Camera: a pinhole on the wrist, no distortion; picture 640 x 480 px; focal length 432.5 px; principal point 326.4 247.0 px. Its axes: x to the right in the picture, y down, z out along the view. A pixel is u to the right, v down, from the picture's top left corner.
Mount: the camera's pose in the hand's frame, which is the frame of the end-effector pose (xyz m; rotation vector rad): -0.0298 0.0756 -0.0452 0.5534 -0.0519 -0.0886
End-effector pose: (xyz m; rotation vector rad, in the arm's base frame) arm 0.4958 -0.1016 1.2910 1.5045 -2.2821 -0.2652
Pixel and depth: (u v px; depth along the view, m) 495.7 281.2 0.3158
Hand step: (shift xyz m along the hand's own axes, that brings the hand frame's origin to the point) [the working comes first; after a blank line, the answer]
In the camera's frame: 0.1236 0.0250 0.3158

0.0719 -0.0803 0.2394
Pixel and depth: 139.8 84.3 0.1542
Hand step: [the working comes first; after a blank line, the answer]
In the camera's frame: -0.0665 -0.0580 0.1542

-0.1113 -0.0476 0.0536
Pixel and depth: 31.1 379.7 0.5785
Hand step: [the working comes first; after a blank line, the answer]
In the camera's frame: -0.3950 0.1775 0.5785

-0.4526 -0.0376 0.5298
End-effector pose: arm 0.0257 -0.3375 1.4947 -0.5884 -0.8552 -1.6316
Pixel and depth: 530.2 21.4 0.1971
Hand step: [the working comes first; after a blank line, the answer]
In the camera's frame: 0.0929 -0.1028 0.1971

0.0410 -0.1236 0.0704
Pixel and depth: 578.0 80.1 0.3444
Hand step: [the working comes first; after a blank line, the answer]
In the camera's frame: 0.2003 -0.1329 0.3444

0.1350 -0.2365 0.1824
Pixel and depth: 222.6 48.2 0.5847
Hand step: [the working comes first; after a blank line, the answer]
In the camera's frame: -0.1403 -0.2688 0.5847

-0.2310 -0.4438 0.3064
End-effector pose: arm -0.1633 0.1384 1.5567 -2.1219 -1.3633 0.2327
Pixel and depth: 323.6 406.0 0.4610
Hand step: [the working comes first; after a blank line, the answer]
In the camera's frame: -0.0030 0.1695 0.4610

-0.0546 -0.0214 0.4357
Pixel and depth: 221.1 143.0 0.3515
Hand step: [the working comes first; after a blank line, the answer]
In the camera's frame: -0.0856 -0.0845 0.3515

-0.1465 -0.1712 0.2067
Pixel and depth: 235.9 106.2 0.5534
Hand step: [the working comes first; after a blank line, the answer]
In the camera's frame: -0.1158 -0.1802 0.5534

-0.1981 -0.3548 0.3271
